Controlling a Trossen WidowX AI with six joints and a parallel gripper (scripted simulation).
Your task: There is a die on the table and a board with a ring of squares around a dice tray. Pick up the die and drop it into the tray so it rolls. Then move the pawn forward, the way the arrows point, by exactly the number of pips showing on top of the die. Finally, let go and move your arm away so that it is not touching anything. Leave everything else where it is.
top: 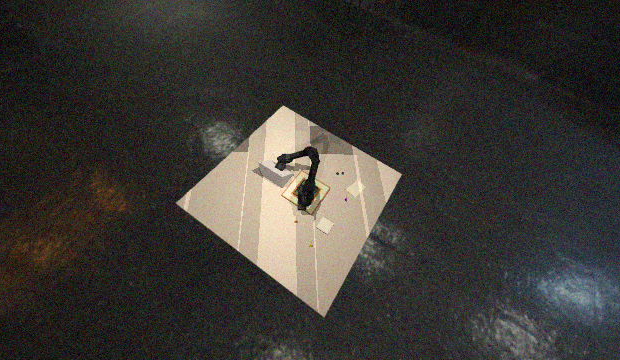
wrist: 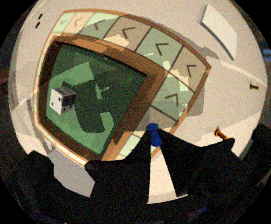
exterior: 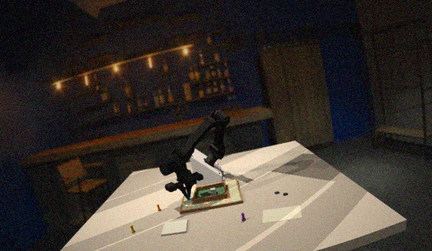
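My gripper tip is 10 mm past the green dice tray, 110 mm to the right of it and 10 mm above it. Round my gripper tip: yellow pawn 210 mm ahead, 250 mm to the right, 10 mm below; then blue pawn 10 mm above; then die 130 mm to the left, 10 mm above.
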